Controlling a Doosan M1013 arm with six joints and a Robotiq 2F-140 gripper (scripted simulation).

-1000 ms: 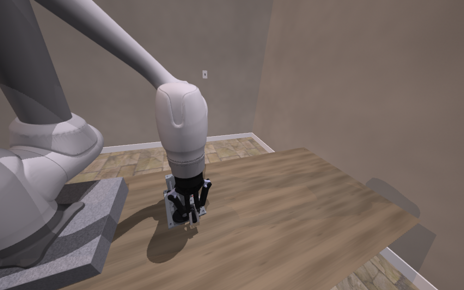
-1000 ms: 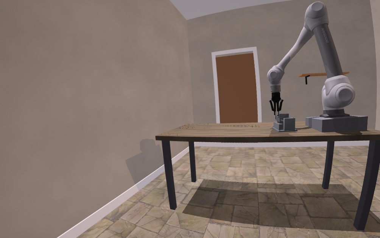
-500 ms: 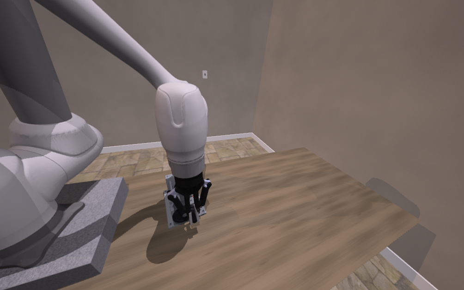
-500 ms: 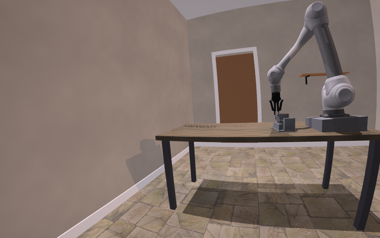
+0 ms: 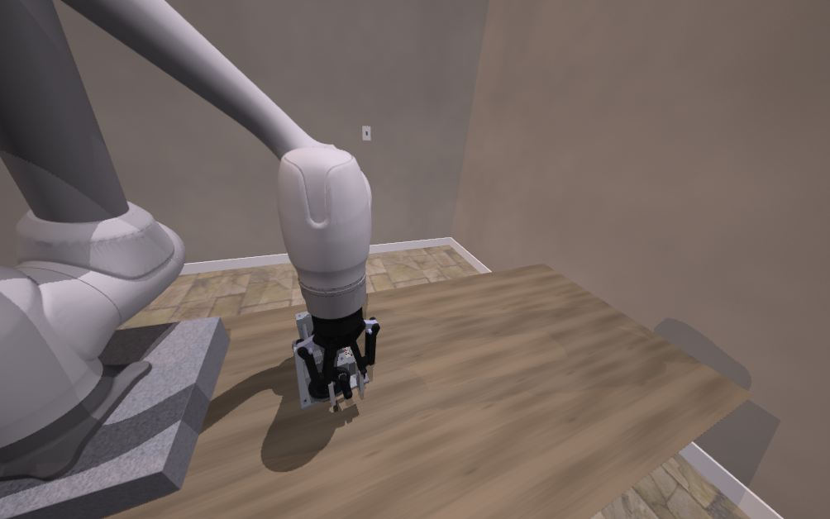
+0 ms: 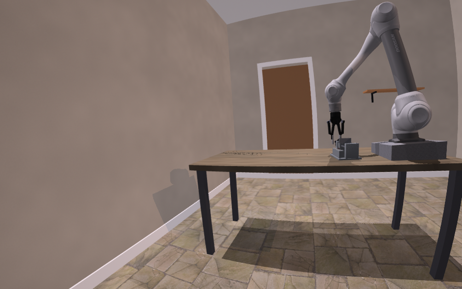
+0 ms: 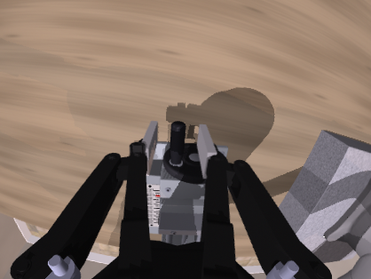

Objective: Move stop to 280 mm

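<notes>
Right now my hand is 10 mm past the handwheel, 20 mm to the right of it and 20 mm above it.
</notes>
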